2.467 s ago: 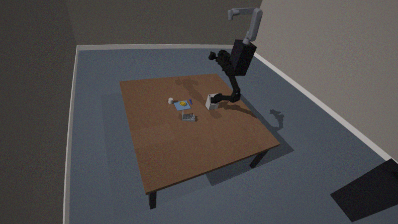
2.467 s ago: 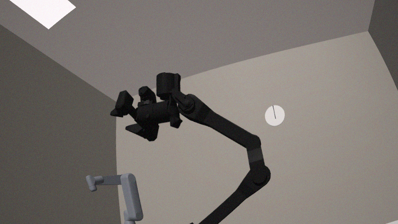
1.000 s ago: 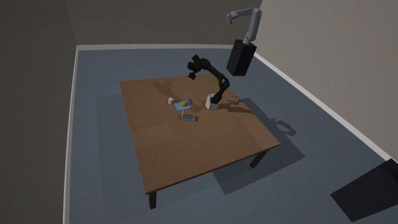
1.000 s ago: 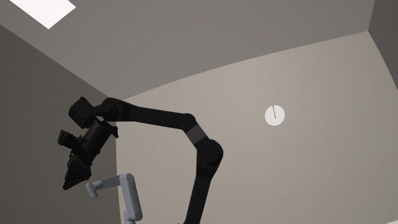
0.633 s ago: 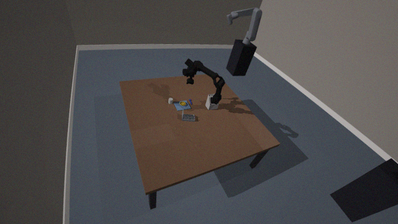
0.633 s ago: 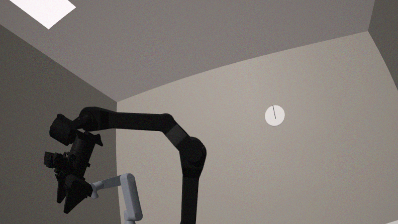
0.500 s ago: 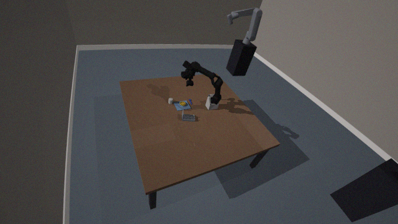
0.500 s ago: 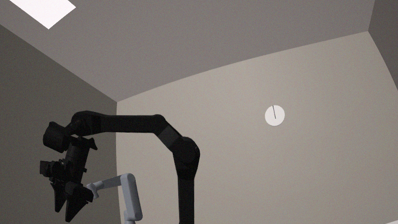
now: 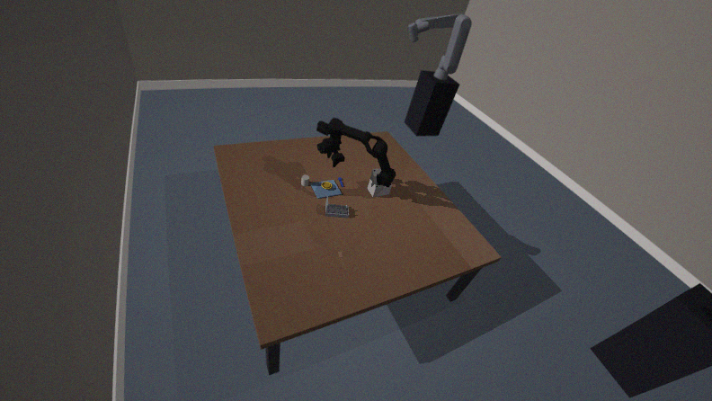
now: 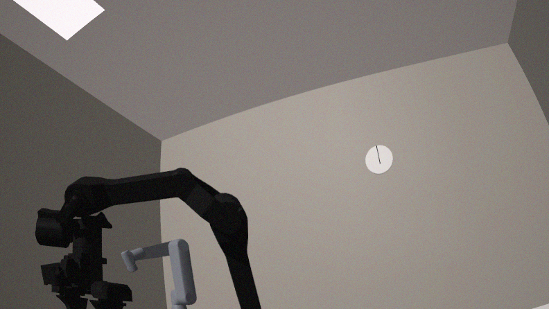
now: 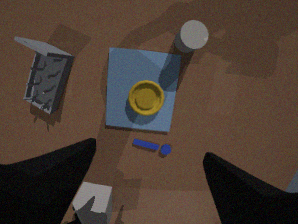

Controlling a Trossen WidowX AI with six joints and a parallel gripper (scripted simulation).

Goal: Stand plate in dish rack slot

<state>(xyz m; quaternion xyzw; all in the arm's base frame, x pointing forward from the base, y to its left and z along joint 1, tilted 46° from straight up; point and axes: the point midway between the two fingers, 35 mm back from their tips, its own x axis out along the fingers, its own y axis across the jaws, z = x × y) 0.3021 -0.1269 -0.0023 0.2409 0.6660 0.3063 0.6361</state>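
The yellow plate is 1 cm to the left of my gripper tip and 16 cm below it. The rest, counted from my gripper tip: blue mat (1 cm ahead, 2 cm to the left, 18 cm below); then white cup (12 cm ahead, 4 cm to the right, 15 cm below); then blue spoon (10 cm behind, 4 cm to the right, 18 cm below).
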